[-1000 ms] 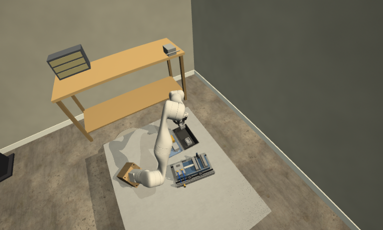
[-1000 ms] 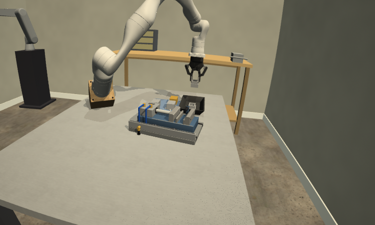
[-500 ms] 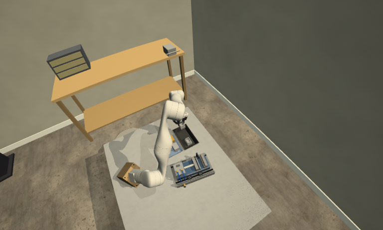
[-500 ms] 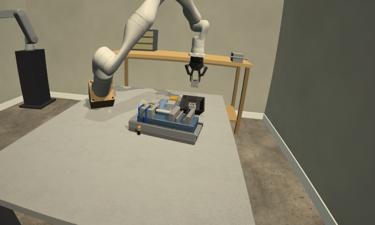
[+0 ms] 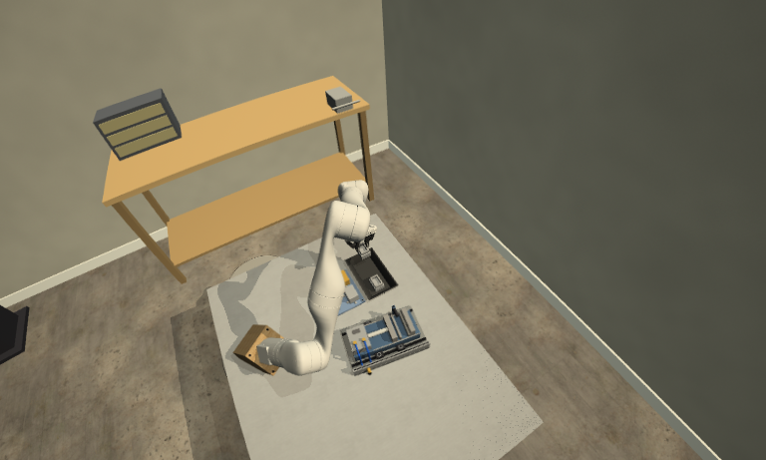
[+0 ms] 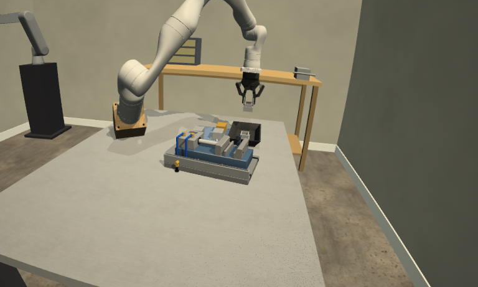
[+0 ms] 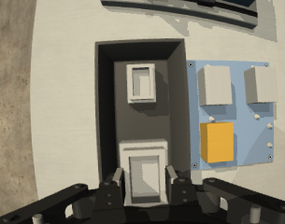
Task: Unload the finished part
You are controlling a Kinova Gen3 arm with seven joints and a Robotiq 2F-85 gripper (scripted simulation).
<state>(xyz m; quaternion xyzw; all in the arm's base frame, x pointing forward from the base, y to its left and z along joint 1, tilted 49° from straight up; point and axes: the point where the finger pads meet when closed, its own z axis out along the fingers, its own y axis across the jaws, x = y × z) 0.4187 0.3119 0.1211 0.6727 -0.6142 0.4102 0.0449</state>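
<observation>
The orange block is 14 cm below my hand and 12 cm behind it. Round my hand: blue plate (17 cm behind, 16 cm below, 3 cm to the right).
</observation>
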